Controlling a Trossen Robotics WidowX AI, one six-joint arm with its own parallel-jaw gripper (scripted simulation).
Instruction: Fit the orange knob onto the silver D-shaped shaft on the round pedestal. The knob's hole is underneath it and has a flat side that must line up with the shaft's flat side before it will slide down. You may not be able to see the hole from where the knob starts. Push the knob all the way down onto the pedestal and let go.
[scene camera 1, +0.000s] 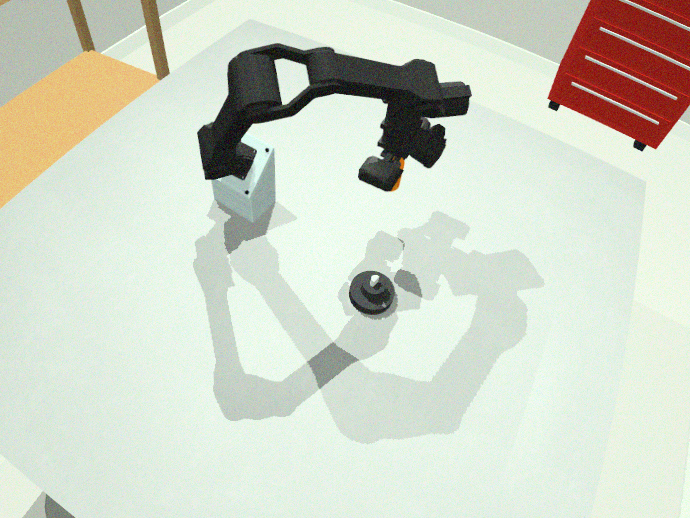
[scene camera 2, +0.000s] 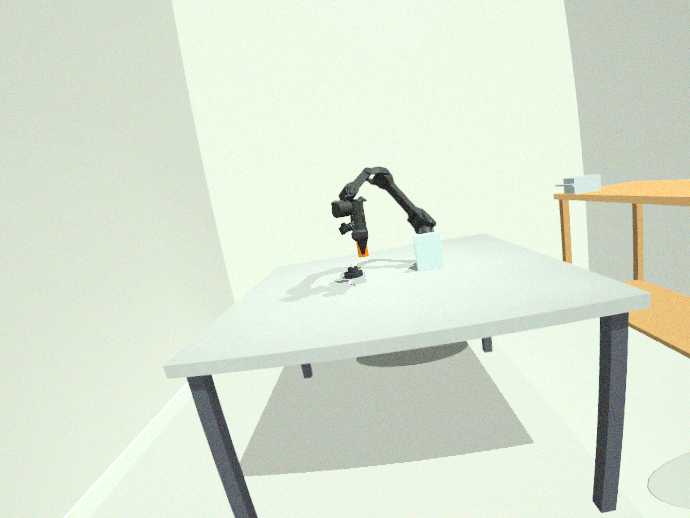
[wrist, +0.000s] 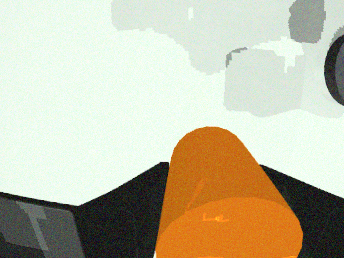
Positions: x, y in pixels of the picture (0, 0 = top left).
My gripper (wrist: 211, 172) is 0.10 m from the lens. An orange knob (wrist: 216, 192) is 0.05 m from the lens.
